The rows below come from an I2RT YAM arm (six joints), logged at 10 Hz.
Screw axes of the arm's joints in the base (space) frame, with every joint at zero. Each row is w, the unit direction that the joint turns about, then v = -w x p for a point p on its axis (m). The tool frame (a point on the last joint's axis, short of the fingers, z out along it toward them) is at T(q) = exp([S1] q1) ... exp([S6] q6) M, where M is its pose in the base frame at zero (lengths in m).
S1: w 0 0 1 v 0 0 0
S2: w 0 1 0 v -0.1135 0 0.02
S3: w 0 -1 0 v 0.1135 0 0.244
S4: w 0 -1 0 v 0.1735 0 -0.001
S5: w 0 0 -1 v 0 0.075 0
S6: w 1 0 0 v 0 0.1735 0
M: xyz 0.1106 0 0.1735 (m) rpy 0 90 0 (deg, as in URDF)
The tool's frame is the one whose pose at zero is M.
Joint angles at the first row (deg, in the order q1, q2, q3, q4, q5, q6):
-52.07 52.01 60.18 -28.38 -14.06 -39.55
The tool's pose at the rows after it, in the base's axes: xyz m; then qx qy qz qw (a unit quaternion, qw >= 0):
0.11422 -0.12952 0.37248 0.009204 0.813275 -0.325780 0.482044
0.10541 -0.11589 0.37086 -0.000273 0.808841 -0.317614 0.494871
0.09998 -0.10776 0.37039 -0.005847 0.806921 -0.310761 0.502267
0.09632 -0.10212 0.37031 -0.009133 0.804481 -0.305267 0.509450
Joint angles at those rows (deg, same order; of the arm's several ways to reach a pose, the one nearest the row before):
-51.90 47.00 57.17 -29.82 -16.25 -39.11
-51.77 43.31 55.72 -31.35 -18.13 -38.81
-51.77 41.21 55.20 -32.69 -19.44 -38.59
-51.77 39.75 54.85 -33.43 -20.49 -38.19

